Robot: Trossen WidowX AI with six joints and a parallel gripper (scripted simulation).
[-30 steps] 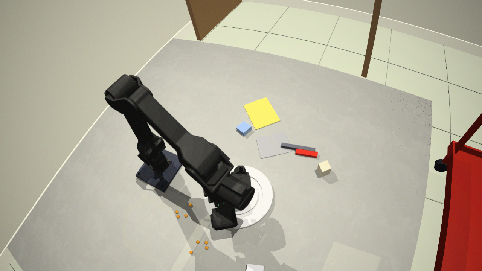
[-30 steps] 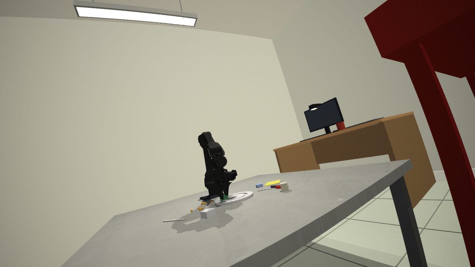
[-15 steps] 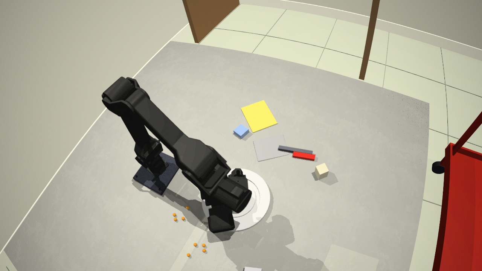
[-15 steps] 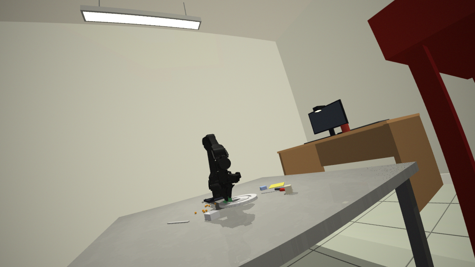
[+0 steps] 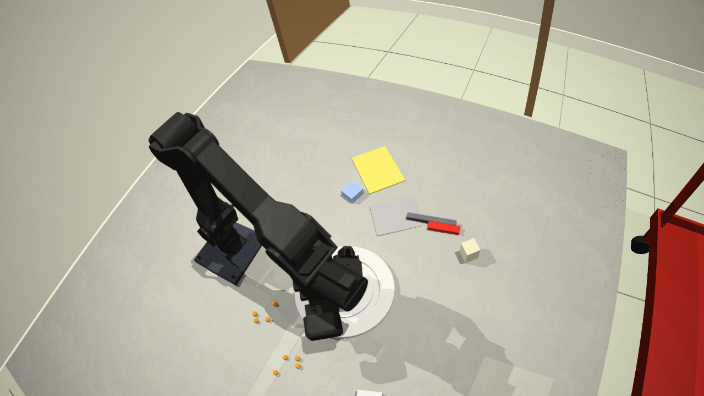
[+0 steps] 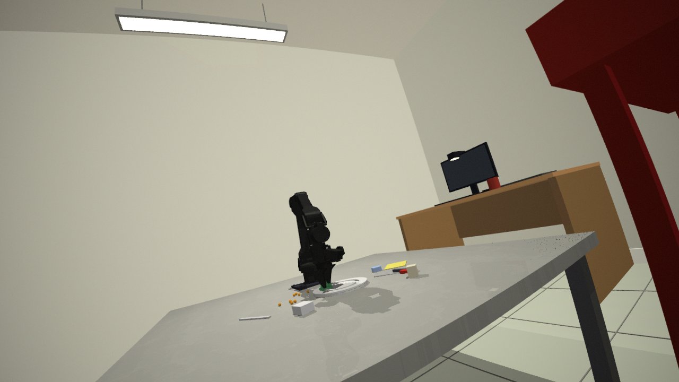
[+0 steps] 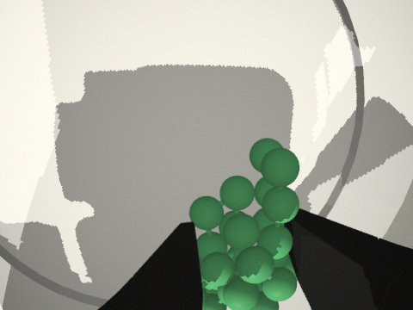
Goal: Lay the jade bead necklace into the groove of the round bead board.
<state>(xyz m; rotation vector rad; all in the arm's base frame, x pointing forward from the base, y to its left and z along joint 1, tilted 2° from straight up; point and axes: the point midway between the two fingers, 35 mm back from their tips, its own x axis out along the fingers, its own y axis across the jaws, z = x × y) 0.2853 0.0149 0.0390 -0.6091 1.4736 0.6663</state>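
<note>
Now: the inner disc 50 mm to the left of my gripper tip and 10 mm below it. The rest, counted from my gripper tip: grey rod: 90 mm ahead, 250 mm to the right, 20 mm below; then grey sheet: 10 mm behind, 250 mm to the left, 20 mm below; then bead board: 50 mm to the left, 10 mm below.
</note>
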